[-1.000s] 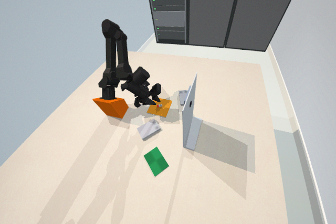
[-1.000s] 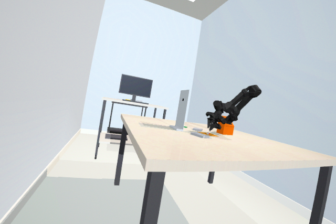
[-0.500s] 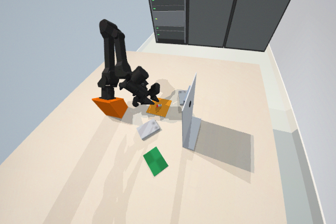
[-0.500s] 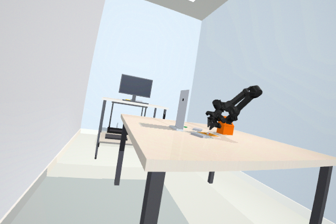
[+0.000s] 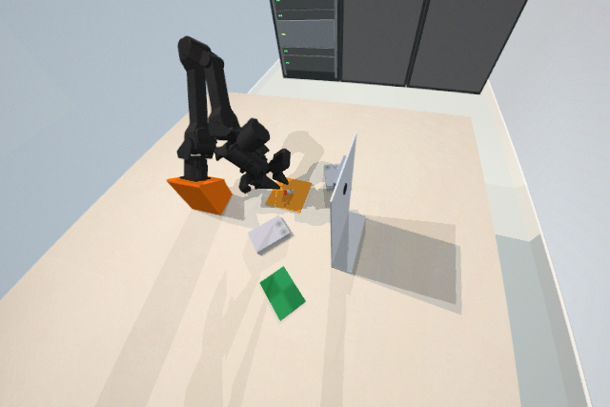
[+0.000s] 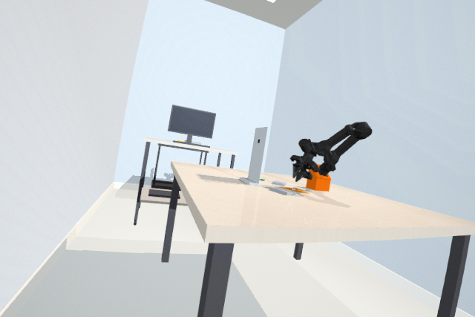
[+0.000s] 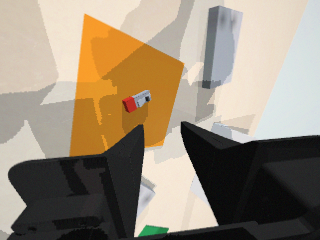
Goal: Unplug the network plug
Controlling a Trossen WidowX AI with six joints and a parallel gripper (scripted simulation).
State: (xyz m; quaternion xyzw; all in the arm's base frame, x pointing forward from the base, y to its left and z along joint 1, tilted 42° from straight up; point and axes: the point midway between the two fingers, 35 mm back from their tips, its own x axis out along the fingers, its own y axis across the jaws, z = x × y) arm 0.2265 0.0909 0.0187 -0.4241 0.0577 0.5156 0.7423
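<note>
Right now the network plug is 50 mm below my gripper tip and 10 mm to the left of it. Also, from my gripper tip: upright panel (210 mm ahead, 90 mm to the right, 90 mm above); green square (270 mm to the right, 100 mm ahead, 50 mm below); orange marked square (50 mm below, 10 mm to the left).
</note>
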